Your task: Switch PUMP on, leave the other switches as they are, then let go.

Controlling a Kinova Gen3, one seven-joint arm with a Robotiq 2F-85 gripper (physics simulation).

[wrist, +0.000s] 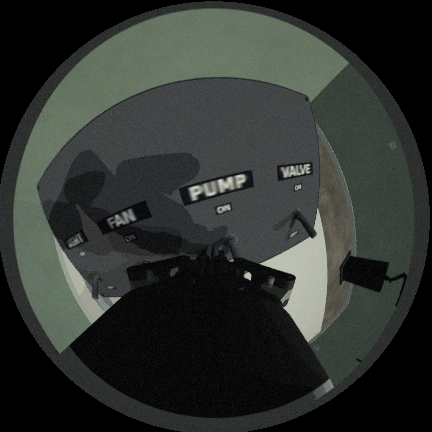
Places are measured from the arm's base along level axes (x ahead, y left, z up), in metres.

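Pixels of known places: gripper, fingertip midpoint: (212, 253).
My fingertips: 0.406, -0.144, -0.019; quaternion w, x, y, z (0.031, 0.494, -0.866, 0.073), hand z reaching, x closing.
Note:
Behind a point stands the place of what it marks, as x, y, z.
The dark grey switch panel (240, 115) @[0.529, -0.238, 0.050] fills the middle of the wrist view. The PUMP label (217, 187) @[0.472, -0.183, 0.015] has an ON mark (223, 209) @[0.449, -0.179, 0.003] below it. The PUMP lever (232, 246) @[0.405, -0.169, -0.002] shows partly, right beside the fingertips; its lower end is hidden behind the gripper, and contact cannot be told. My gripper (212, 253) @[0.406, -0.144, -0.019] is shut and empty, its tips at the lower middle of the panel. The VALVE lever (305, 224) @[0.371, -0.281, 0.004] slants down over its lower mark. The leftmost lever (96, 286) @[0.440, 0.062, 0.002] also points down. The FAN label (125, 217) @[0.495, -0.075, 0.015] shows, but its lever is mostly hidden by the gripper.
The VALVE label (295, 171) @[0.448, -0.297, 0.015] is at the right of the panel. A black box-like object (364, 272) with a bent thin arm stands farther right. A brown surface (337, 220) and a pale surface (302, 285) @[0.132, -0.316, -0.113] lie beyond the panel's lower right edge. Shadows fall across the panel's left half.

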